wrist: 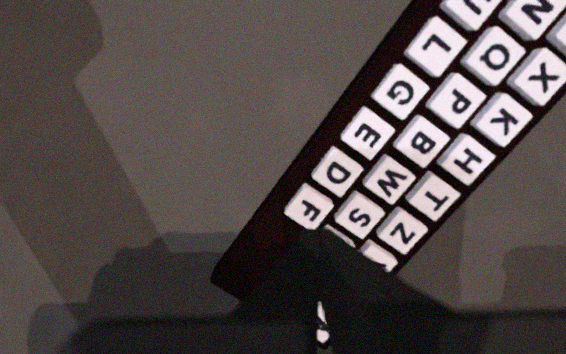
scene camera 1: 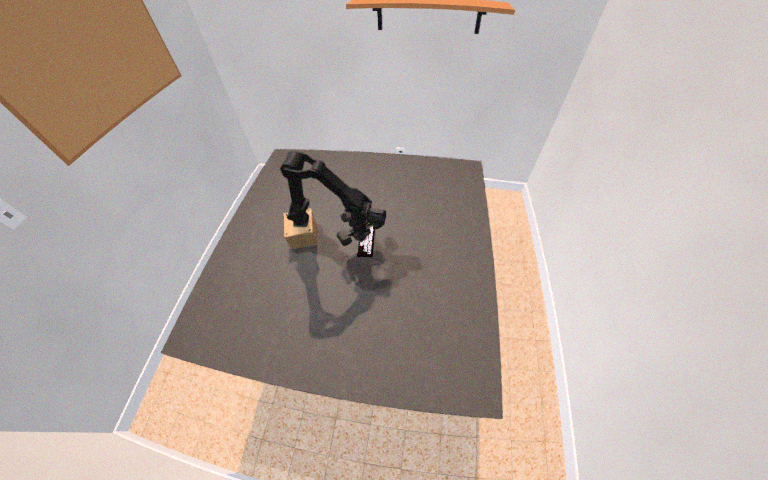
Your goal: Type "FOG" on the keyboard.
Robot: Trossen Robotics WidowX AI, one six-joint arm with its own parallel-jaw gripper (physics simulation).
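Places are measured from the arm's base along level axes (x ahead, y left, z up), in metres.
Where they show: gripper, between the fingertips: (wrist: 314, 241) (scene camera 1: 361, 241); arm's base, origin of its link: (scene camera 1: 301, 220).
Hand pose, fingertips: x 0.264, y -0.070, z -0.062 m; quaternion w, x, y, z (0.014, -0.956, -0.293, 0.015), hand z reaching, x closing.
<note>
Things, the pixels of their top centre, and the offset from my fingertips. Level surfaces: height alone.
- keyboard, centre of its top: (wrist: 414, 152) (scene camera 1: 366, 236) 0.019 m ahead, 0.041 m left, 0.024 m down
- F key, centre of its top: (wrist: 308, 209) 0.001 m back, 0.001 m left, 0.024 m down
- G key, centre of its top: (wrist: 401, 92) 0.001 m ahead, 0.055 m left, 0.024 m down
- dark table top, height of its surface: 0.042 m down
- S, centre of its top: (wrist: 360, 217) 0.018 m ahead, 0.009 m left, 0.024 m down
- Z, centre of its top: (wrist: 403, 233) 0.036 m ahead, 0.013 m left, 0.024 m down
The keyboard (scene camera 1: 368, 246) (wrist: 272, 227) is a dark red-black slab with white letter keys, lying on the dark table top. It runs diagonally in the wrist view. The F key (wrist: 308, 207) shows just above the fingertips, and the G key (wrist: 401, 92) is farther up the same outer row, past D and E. The O key does not show; the fingers hide the lower end of the keyboard. My gripper (scene camera 1: 362, 235) (wrist: 314, 241) is shut and empty, its tips over the keyboard's near end, beside F. Whether they touch a key cannot be told.
The arm stands on a wooden block (scene camera 1: 300, 236) left of the keyboard on the dark table top (scene camera 1: 419, 339). Arm shadows fall across the table. S (wrist: 359, 216) and Z (wrist: 401, 231) lie right of the fingertips in the wrist view. An orange shelf (scene camera 1: 430, 6) is on the back wall.
</note>
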